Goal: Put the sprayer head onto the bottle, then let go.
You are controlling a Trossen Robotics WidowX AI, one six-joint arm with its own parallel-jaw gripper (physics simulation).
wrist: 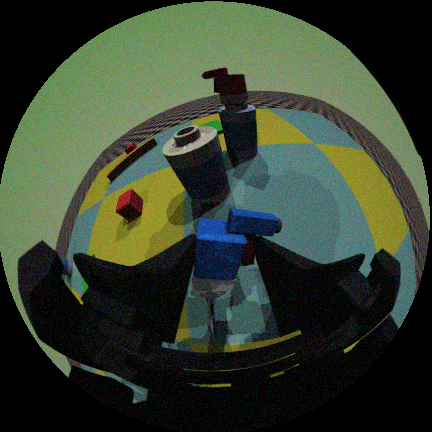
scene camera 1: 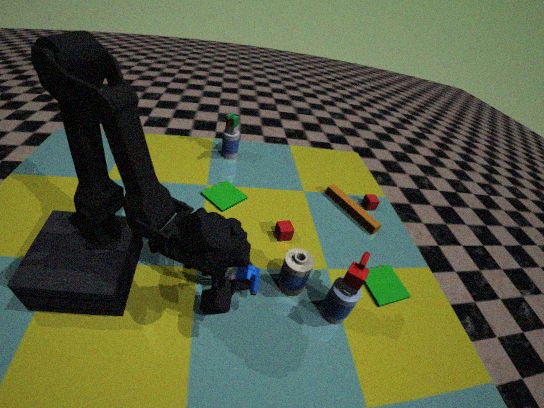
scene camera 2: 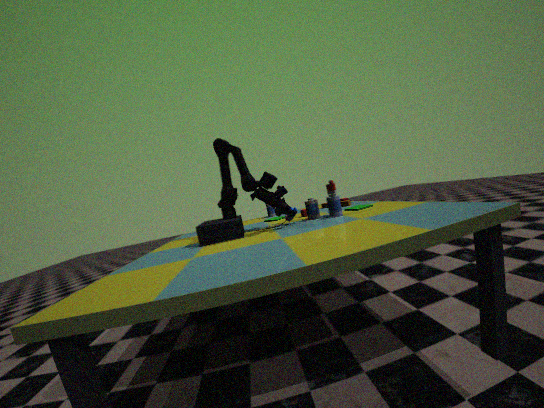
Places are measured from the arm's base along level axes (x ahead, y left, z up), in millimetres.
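Pixels of known places: gripper, fingertip midpoint: [wrist: 225, 240] [scene camera 1: 250, 277] [scene camera 2: 293, 212]; arm's base, link origin: [scene camera 1: 103, 237] [scene camera 2: 229, 218].
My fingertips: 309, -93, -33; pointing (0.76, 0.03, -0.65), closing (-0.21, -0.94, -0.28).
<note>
For each thing: its top centre in the pictures, then the offset to it from my fingertips, as dx, dy, dz. "spot": a spot on its surface instead.
- sprayer head, surface spot: [wrist: 220, 255] [scene camera 1: 244, 271] [scene camera 2: 289, 209] spot: -14, +4, +15
- open bottle, top centre: [wrist: 184, 130] [scene camera 1: 300, 256] [scene camera 2: 310, 198] +105, +10, +49
- bottle with a red sprayer, top centre: [wrist: 224, 67] [scene camera 1: 364, 264] [scene camera 2: 330, 180] +192, -71, +116
- green-topped bottle, top centre: [scene camera 1: 231, 112] +2, +586, +116
- orange bar, top centre: [scene camera 1: 353, 204] [wrist: 127, 154] +377, +262, -26
The sprayer head [scene camera 1: 249, 276] [scene camera 2: 293, 210] [wrist: 220, 255] is blue with a whitish collar and a thin tube below it. My gripper [scene camera 1: 227, 287] [scene camera 2: 290, 216] [wrist: 225, 240] is shut on it, low over the table, on the arm-base side of the open bottle. The open bottle [scene camera 1: 295, 272] [scene camera 2: 312, 209] [wrist: 200, 167] stands upright, blue with a white top and a bare round neck. The head is beside the bottle and below its neck, apart from it. In scene camera 1 the gripper hides part of the head, and its tube does not show clearly there.
A bottle with a red sprayer [scene camera 1: 341, 300] [scene camera 2: 334, 205] [wrist: 240, 130] stands beyond the open bottle. A green-topped bottle [scene camera 1: 230, 142] stands at the back. Red cubes [scene camera 1: 284, 230] [scene camera 1: 370, 202], an orange bar [scene camera 1: 352, 209] and green tiles [scene camera 1: 224, 195] [scene camera 1: 387, 285] lie on the table.
</note>
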